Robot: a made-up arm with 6 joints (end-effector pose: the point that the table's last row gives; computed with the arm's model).
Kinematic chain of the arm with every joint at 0, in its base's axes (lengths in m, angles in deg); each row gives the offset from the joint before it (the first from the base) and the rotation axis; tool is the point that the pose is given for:
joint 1: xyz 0 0 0.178 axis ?
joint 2: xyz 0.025 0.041 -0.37 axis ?
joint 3: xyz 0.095 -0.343 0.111 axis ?
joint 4: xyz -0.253 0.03 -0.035 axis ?
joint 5: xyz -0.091 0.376 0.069 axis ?
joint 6: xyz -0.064 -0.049 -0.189 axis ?
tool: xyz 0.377 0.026 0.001
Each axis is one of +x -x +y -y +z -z.
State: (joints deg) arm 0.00 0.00 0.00 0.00 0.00 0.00
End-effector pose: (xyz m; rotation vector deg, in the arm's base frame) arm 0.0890 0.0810 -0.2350 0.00 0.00 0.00
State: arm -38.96 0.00 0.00 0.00 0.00 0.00
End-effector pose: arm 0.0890 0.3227 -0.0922 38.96 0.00 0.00
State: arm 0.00 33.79 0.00 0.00 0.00 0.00
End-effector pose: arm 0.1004 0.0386 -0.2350 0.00 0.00 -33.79
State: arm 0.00 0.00 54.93 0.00 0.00 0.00
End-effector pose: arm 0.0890 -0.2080 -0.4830 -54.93 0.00 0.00
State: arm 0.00 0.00 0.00 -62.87 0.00 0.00
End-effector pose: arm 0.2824 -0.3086 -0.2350 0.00 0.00 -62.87
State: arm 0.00 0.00 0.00 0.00 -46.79 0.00
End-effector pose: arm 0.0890 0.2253 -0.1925 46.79 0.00 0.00
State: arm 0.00 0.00 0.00 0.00 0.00 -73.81
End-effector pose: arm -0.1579 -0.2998 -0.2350 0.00 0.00 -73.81
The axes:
joint 1: -x
joint 2: -z
joint 3: -x
joint 4: +z
joint 5: -x
joint 6: +z

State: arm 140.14 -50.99 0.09 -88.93 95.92 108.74
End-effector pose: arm 0.0291 -0.3466 0.5454 104.56 -108.21 95.72
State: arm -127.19 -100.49 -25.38 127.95 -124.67 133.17
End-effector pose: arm 1.0345 0.1702 0.3156 30.13 -47.33 -50.56
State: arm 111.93 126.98 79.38 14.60 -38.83 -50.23
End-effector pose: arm -0.3828 -0.7446 -0.0547 31.14 100.94 128.63
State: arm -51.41 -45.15 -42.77 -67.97 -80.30 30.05
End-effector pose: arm 0.6074 0.1116 0.2069 147.97 0.46 -30.64
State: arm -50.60 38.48 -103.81 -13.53 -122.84 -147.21
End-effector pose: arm -0.5970 -0.4371 0.4994 -68.24 -73.68 -101.16
